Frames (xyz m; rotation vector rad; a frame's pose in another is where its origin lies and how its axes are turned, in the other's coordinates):
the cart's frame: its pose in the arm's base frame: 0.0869 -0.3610 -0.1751 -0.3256 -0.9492 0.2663
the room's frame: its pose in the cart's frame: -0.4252 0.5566 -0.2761 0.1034 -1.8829 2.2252
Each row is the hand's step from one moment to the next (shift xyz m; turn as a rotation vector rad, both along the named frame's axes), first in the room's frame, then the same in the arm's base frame.
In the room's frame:
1: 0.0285 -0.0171 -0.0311 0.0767 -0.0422 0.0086
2: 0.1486 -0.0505 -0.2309 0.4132 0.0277 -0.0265
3: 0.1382 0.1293 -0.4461 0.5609 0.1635 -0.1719
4: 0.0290 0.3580 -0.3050 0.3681 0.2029 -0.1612
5: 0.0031 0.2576 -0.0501 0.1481 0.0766 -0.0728
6: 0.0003 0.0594 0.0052 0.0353 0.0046 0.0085
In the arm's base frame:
1: -0.0285 0.0286 -0.0210 -0.0849 -0.0082 -0.0215
2: -0.1141 0.1972 -0.1614 -0.2728 -0.0716 -0.3044
3: 0.0425 0.3286 -0.3536 -0.2676 -0.0200 -0.5467
4: 0.2620 0.1393 -0.3660 -0.1040 -0.0043 -0.4380
5: 0.1815 -0.0497 -0.1830 -0.0444 0.0073 -0.1763
6: 0.0402 -0.0266 -0.0351 -0.0230 -0.0167 -0.0230

